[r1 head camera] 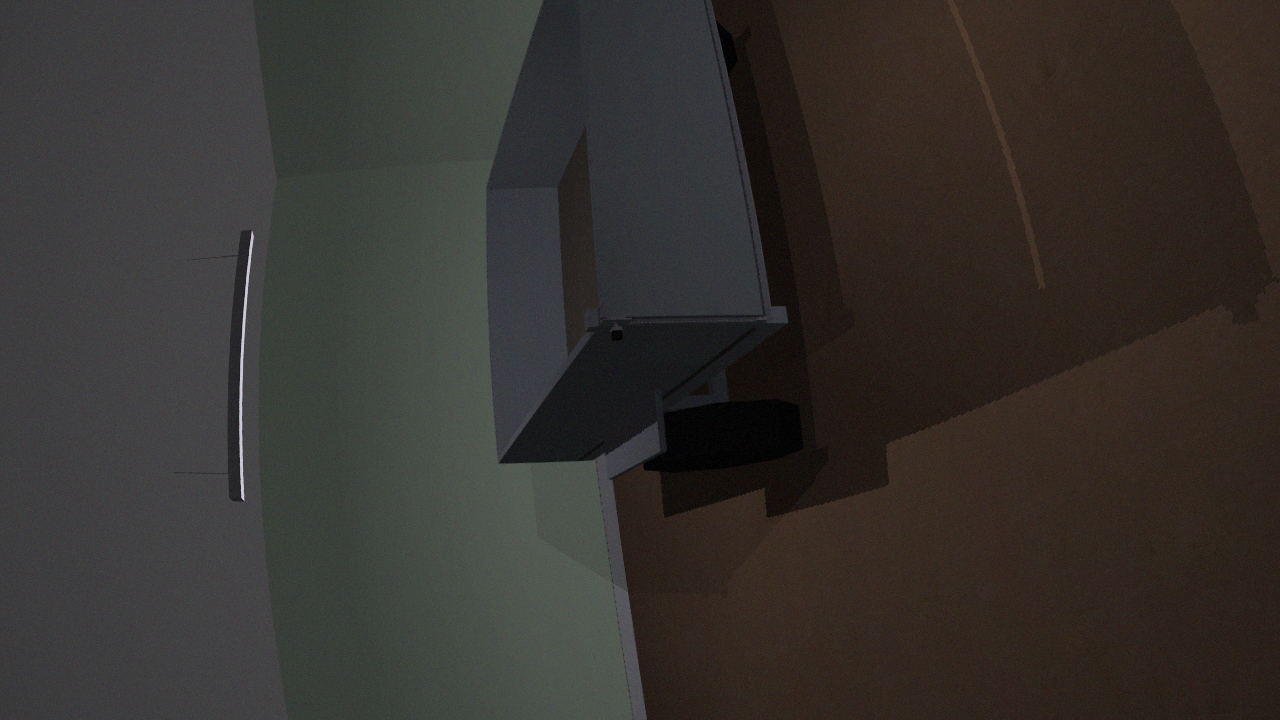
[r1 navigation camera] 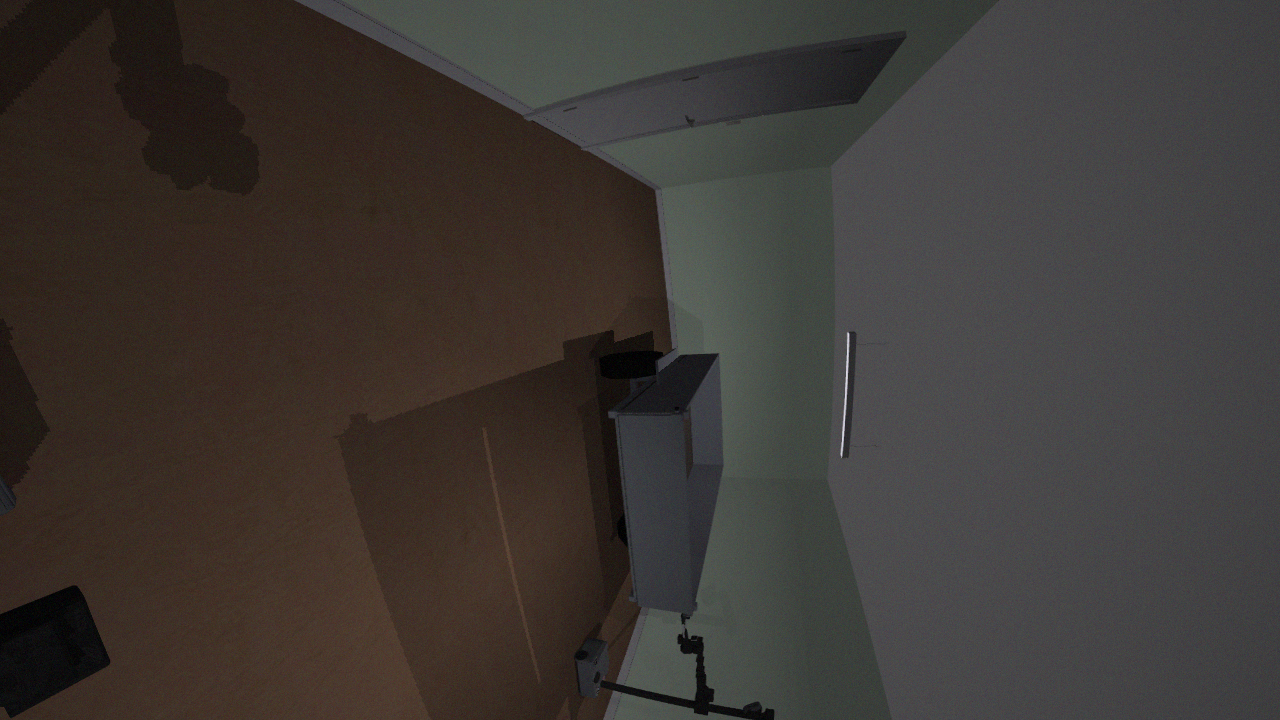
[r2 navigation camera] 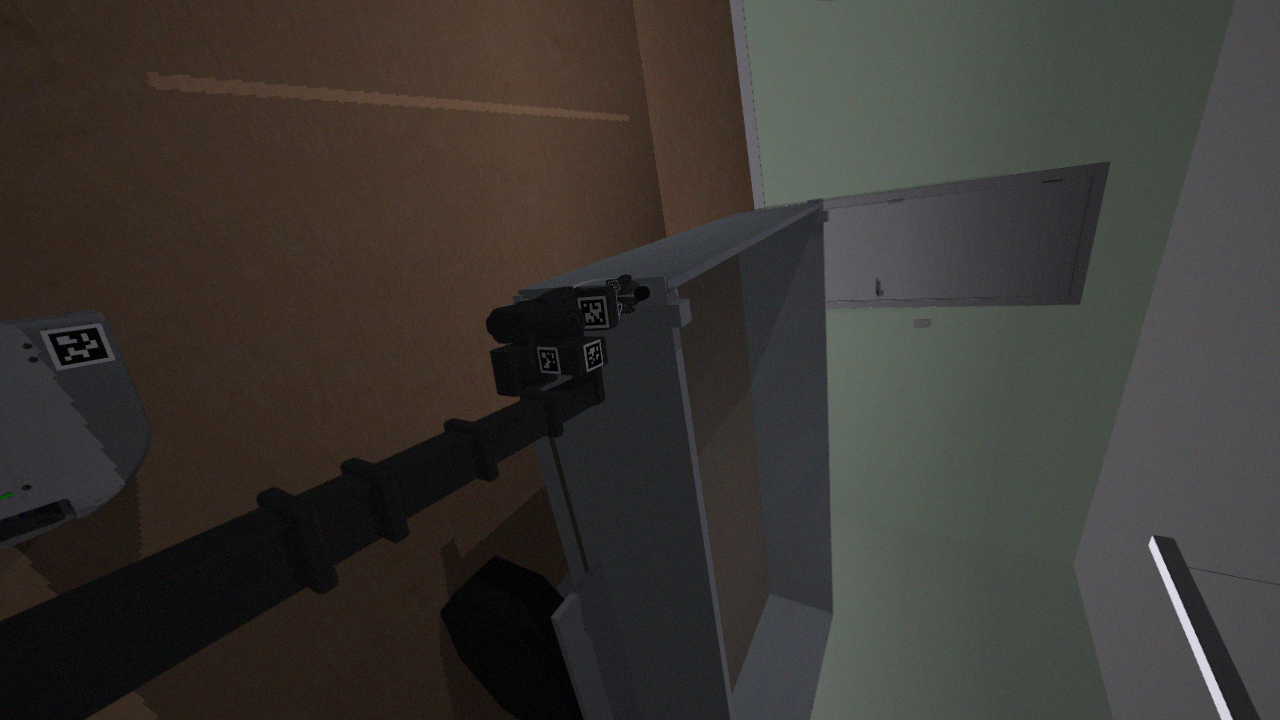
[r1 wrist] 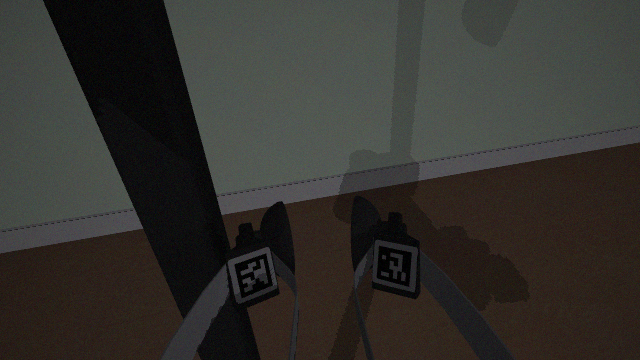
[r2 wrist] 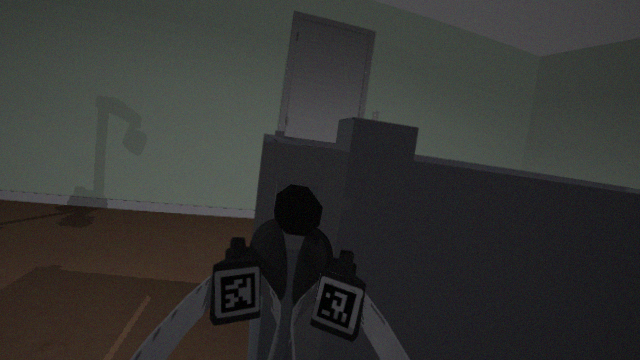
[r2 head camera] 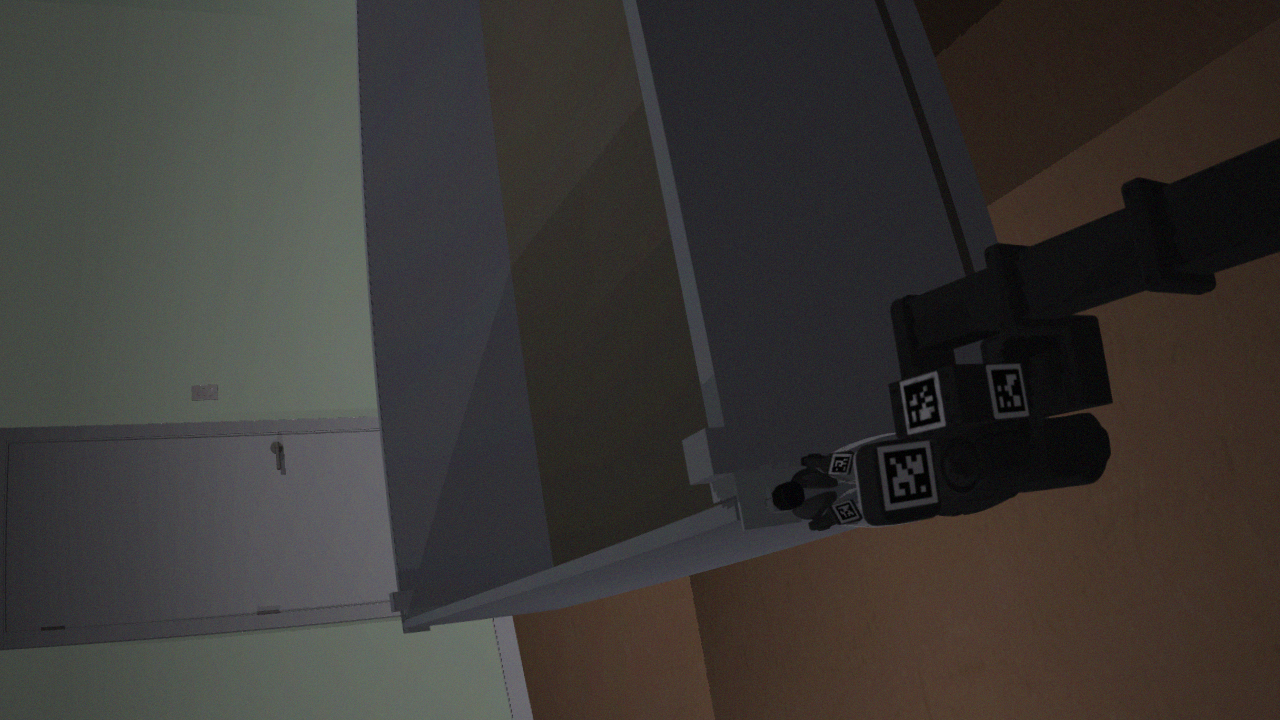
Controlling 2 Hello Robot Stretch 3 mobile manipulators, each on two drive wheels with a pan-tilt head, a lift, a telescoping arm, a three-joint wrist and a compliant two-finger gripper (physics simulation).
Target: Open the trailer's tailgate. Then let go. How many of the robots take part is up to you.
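The grey trailer's tailgate (r1 head camera: 671, 179) (r1 navigation camera: 657, 510) (r2 head camera: 671, 557) stands upright across the trailer's end. A black eight-sided latch knob (r2 head camera: 787, 495) (r2 navigation camera: 641, 292) (r2 wrist: 298, 210) sits on a grey plate at the corner by r2. A matching knob (r1 head camera: 615, 333) (r1 navigation camera: 675, 408) shows at the opposite corner. My r2 gripper (r2 head camera: 812, 495) (r2 wrist: 292, 260) is shut at the near knob, its pads angled around it at the very tips; how firmly they hold is hard to tell. My r1 gripper (r1 wrist: 322, 240) is open and empty, away from the trailer, above the floor near a wall.
Trailer wheels (r1 head camera: 733, 436) (r2 navigation camera: 510, 635) stick out at the sides. Robot r2's base (r1 navigation camera: 590, 667) stands by the trailer's far side. A dark box-like object (r1 navigation camera: 53, 649) shows low at the left of the r1 navigation view. A door (r1 navigation camera: 733, 89) (r2 head camera: 196, 537) is in the wall.
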